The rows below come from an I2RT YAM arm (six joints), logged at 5 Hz.
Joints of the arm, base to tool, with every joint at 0 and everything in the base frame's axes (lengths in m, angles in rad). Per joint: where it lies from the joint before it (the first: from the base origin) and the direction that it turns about. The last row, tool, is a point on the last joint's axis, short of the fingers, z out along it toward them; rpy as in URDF.
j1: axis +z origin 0 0 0.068
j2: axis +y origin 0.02 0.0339 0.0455
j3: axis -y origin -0.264 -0.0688 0
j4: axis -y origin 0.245 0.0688 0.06
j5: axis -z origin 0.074 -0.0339 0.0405
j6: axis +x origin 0.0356 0 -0.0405
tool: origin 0 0 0 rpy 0 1.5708 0
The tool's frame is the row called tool.
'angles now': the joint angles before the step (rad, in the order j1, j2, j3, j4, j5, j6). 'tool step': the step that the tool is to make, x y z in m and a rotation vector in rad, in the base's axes. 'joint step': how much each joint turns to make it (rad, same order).
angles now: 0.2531 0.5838 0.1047 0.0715 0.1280 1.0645
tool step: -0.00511 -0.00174 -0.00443 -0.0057 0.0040 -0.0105
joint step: 0.0000 -0.0472 -0.0202 -0.0323 0.0114 0.0000
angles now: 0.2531 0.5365 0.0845 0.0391 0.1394 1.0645
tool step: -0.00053 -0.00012 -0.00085 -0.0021 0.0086 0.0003
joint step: 0.0000 -0.0019 0.0000 -0.0107 -0.0003 0.0000
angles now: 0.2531 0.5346 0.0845 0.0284 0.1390 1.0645
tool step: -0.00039 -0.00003 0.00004 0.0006 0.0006 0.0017
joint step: 0.0000 -0.0046 0.0000 -0.0050 -0.0018 0.0000
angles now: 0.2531 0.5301 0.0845 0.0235 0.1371 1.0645
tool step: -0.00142 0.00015 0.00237 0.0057 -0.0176 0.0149
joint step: 0.0000 -0.0271 0.0000 -0.0080 -0.0141 -0.0050
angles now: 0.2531 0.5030 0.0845 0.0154 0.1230 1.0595
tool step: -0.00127 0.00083 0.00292 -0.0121 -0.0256 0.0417
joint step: 0.0000 -0.0264 0.0000 -0.0011 -0.0317 -0.0328
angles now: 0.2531 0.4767 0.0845 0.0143 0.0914 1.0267
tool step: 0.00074 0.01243 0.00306 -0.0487 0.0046 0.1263
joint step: 0.0771 0.0435 0.0210 0.0088 -0.0286 -0.0606
